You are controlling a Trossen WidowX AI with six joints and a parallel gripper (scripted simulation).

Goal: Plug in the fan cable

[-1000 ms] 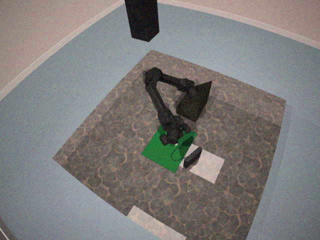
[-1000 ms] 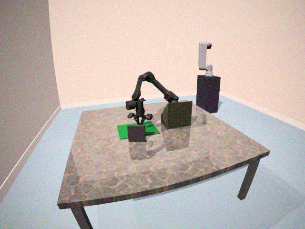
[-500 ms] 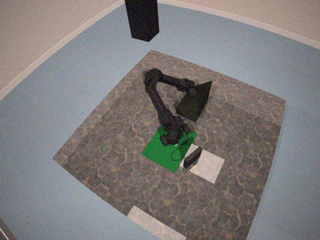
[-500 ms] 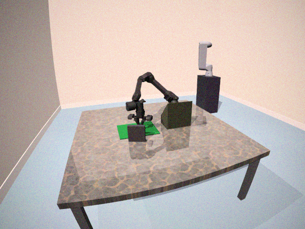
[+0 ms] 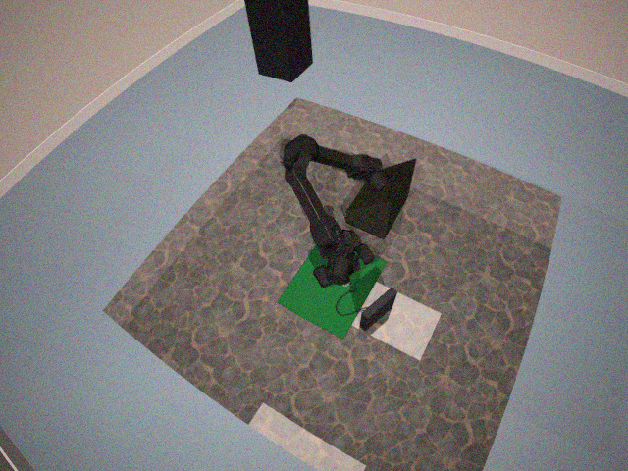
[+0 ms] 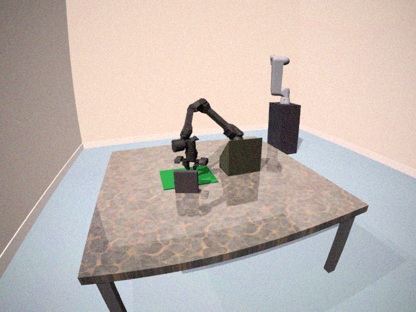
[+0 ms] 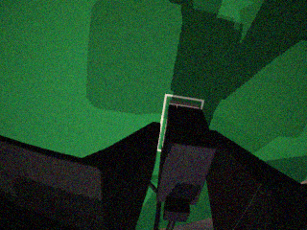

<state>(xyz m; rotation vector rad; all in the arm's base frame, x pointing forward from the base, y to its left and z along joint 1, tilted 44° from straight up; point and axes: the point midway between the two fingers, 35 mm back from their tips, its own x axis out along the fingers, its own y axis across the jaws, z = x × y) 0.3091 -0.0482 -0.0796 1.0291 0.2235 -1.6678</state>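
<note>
The black plug is 1 cm above my gripper tip. The rest, counted from my gripper tip: fan: 6 cm ahead, 14 cm to the left, 4 cm above; white four-pin header: 2 cm below; green board: 2 cm ahead, 3 cm to the right, 4 cm below.
</note>
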